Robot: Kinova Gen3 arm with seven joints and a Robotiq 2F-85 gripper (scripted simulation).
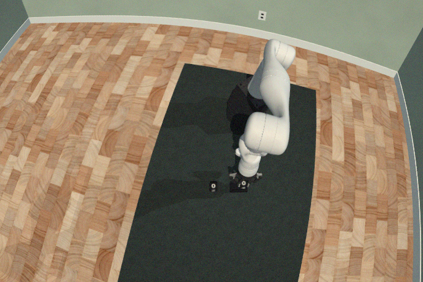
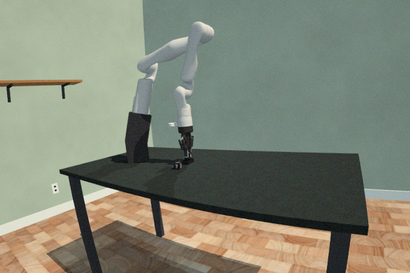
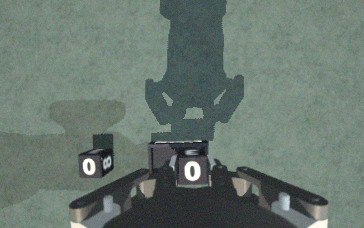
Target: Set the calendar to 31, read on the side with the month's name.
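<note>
The black calendar tray lies 20 mm to the right of my hand and 40 mm below it.
</note>
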